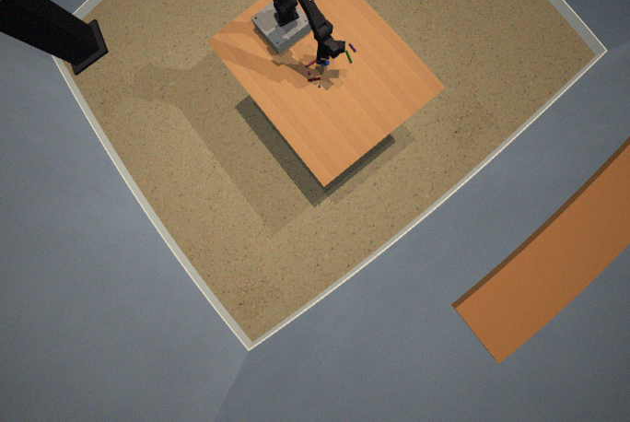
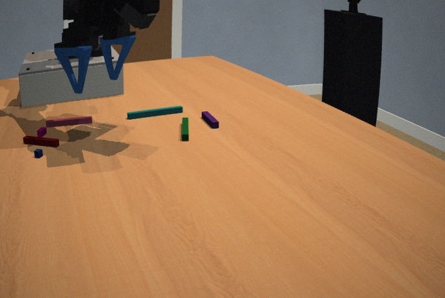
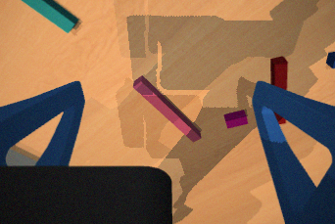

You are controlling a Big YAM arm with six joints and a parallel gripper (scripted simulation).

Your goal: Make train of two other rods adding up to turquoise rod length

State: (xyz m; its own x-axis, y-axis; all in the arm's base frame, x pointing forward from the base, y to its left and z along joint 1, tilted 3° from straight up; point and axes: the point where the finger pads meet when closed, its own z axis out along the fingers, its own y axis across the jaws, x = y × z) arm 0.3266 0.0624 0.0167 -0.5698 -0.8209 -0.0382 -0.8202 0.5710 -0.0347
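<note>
The magenta rod is 1 cm ahead of my hand, 11 cm to the right of it and 8 cm below it. Also, from my hand: turquoise rod (6 cm behind, 10 cm to the left, 8 cm below); then pink rod (4 cm behind, 6 cm to the right, 8 cm below); then red rod (5 cm ahead, 10 cm to the right, 8 cm below).
</note>
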